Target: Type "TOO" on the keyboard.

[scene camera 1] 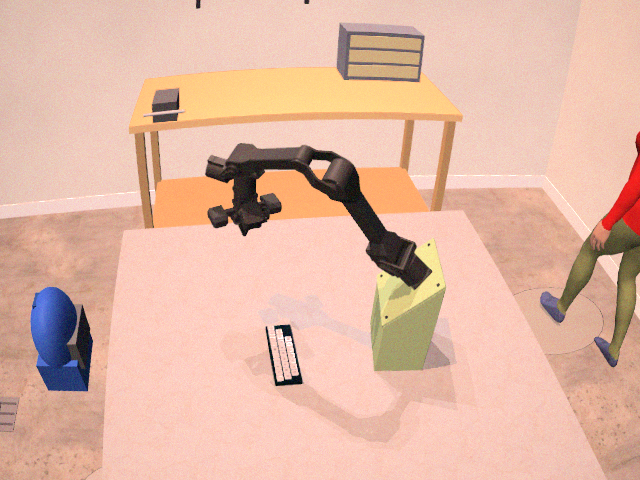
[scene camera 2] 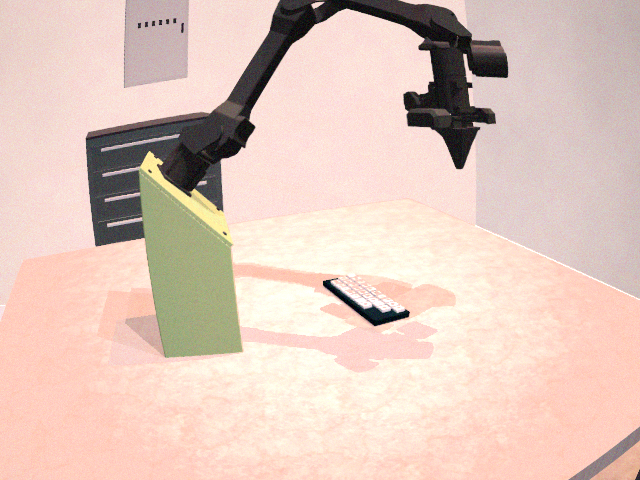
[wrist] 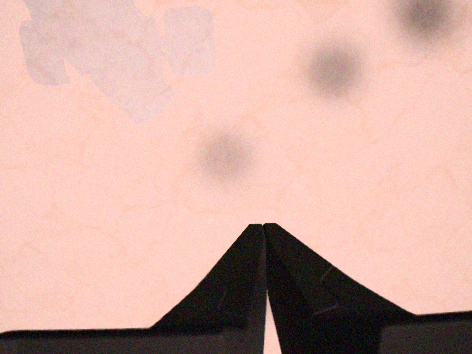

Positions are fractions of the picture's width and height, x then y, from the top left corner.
Labels:
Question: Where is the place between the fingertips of the gripper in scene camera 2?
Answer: At 0.72,0.35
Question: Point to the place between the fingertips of the gripper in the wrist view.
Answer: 0.56,0.67

